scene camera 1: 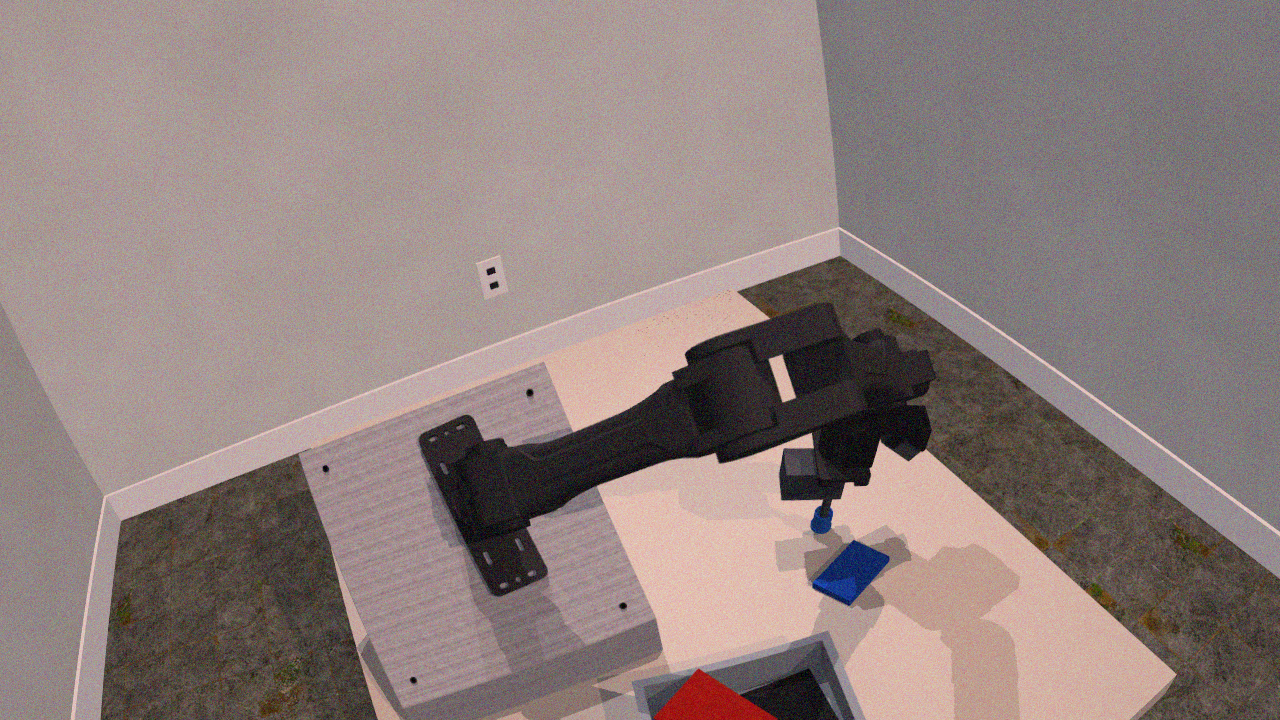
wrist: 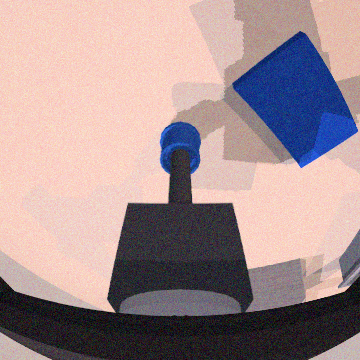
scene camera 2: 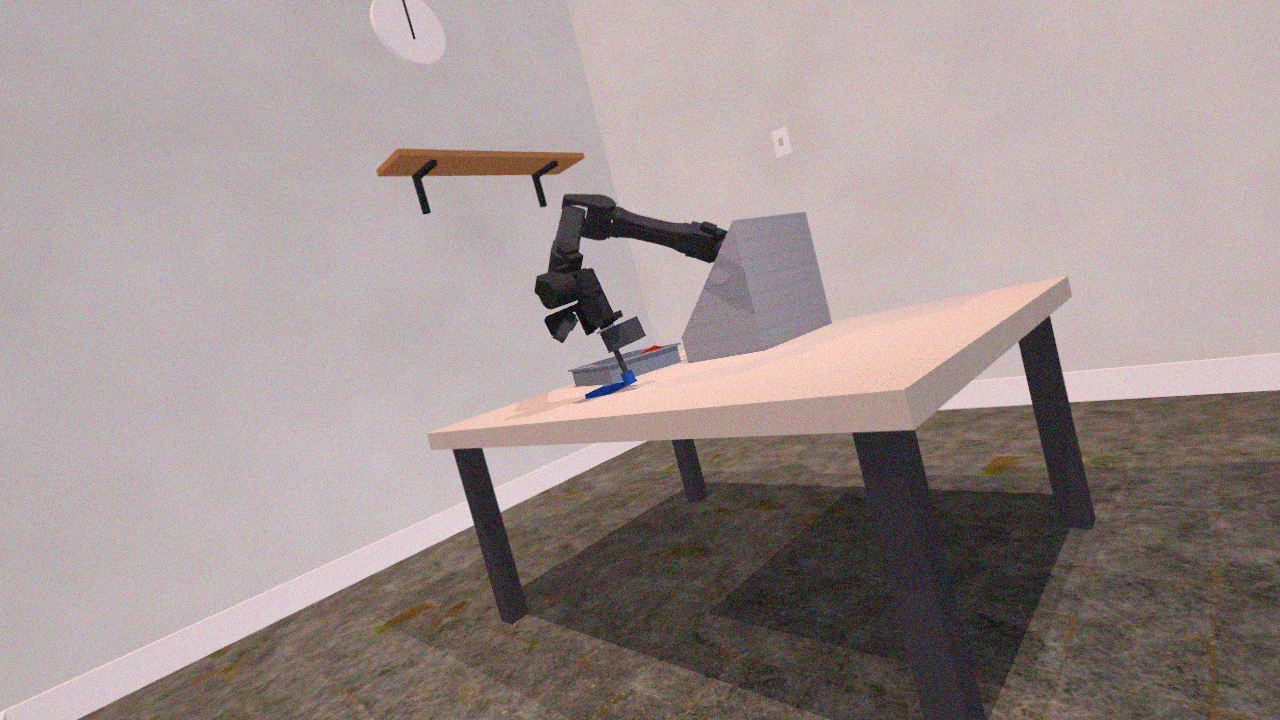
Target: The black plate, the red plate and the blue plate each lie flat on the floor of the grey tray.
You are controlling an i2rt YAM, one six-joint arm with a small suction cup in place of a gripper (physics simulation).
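Places are measured from the arm's base along level axes (x left, y back, z up), in metres.
Pixels of known places: end effector, tool point: (scene camera 1: pixel 820 525) (wrist: pixel 179 140) (scene camera 2: pixel 631 383); arm's base, origin of the base link: (scene camera 1: pixel 481 507) (scene camera 2: pixel 742 264).
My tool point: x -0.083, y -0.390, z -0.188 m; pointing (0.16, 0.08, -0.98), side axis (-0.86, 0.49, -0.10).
Note:
Ahead of a thing's pixels: the offset from my tool point to its top centre. "pt": to the spot under its first point. Level surfaces: height alone.
The blue plate @(dx -0.092, dy +0.014, dz -0.002 m) (scene camera 1: pixel 851 573) (scene camera 2: pixel 604 390) (wrist: pixel 295 100) lies on the table outside the tray. My suction cup (scene camera 1: pixel 821 526) (scene camera 2: pixel 629 377) (wrist: pixel 180 135) is blue and bare, with nothing on it. It is low over the table beside the blue plate, on the robot base's side in scene camera 2, and apart from it in the wrist view. The grey tray @(dx -0.267, dy +0.257, dz +0.038 m) (scene camera 1: pixel 778 667) (scene camera 2: pixel 595 376) is cut off by the lower edge in scene camera 1. In it, the black plate @(pt dx -0.225, dy +0.177, dz +0.001 m) (scene camera 1: pixel 801 696) shows partly, and the red plate (scene camera 1: pixel 711 700) (scene camera 2: pixel 656 348) sits tilted, part of it above the rim.
The arm stands on a grey block (scene camera 1: pixel 384 537) (scene camera 2: pixel 787 286) at one side of the table @(dz -0.012 m) (scene camera 1: pixel 1029 653) (scene camera 2: pixel 805 394). The tray's near wall is close to the block and the blue plate. A brown shelf (scene camera 2: pixel 483 162) hangs on the wall behind the arm.

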